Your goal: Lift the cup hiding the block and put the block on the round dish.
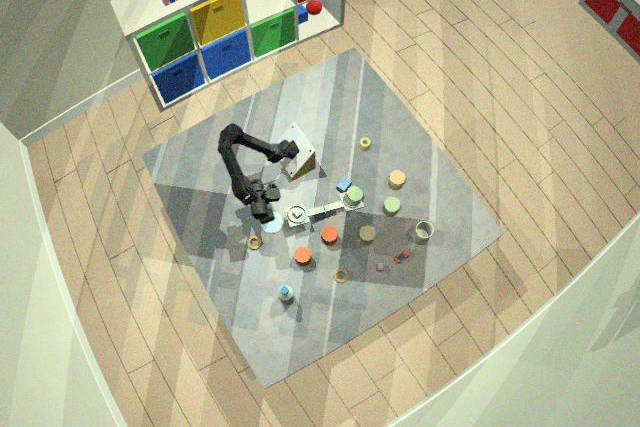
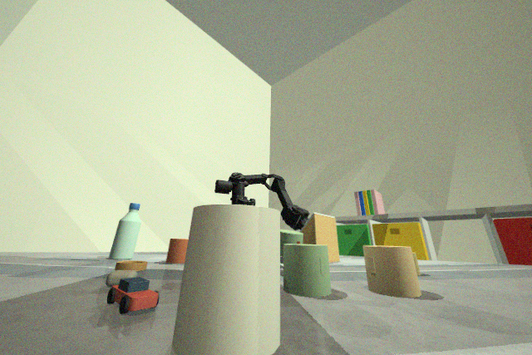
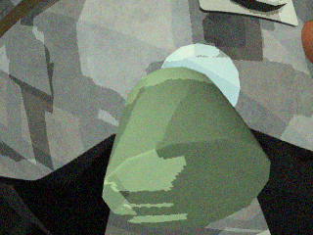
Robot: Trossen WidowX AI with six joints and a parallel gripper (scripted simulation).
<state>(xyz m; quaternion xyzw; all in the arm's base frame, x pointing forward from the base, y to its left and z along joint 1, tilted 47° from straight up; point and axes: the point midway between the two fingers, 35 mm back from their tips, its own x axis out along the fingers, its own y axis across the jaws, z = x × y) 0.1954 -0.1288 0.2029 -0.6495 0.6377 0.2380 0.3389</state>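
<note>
My gripper tip is 80 mm short of the pale mint block, 110 mm to the right of it and 10 mm above it. Round my gripper tip: round dish 40 mm ahead, 10 mm to the left, 90 mm below; then blue block 30 mm ahead, 370 mm to the left, 80 mm below; then balance 100 mm ahead, 240 mm to the left, 60 mm below.
</note>
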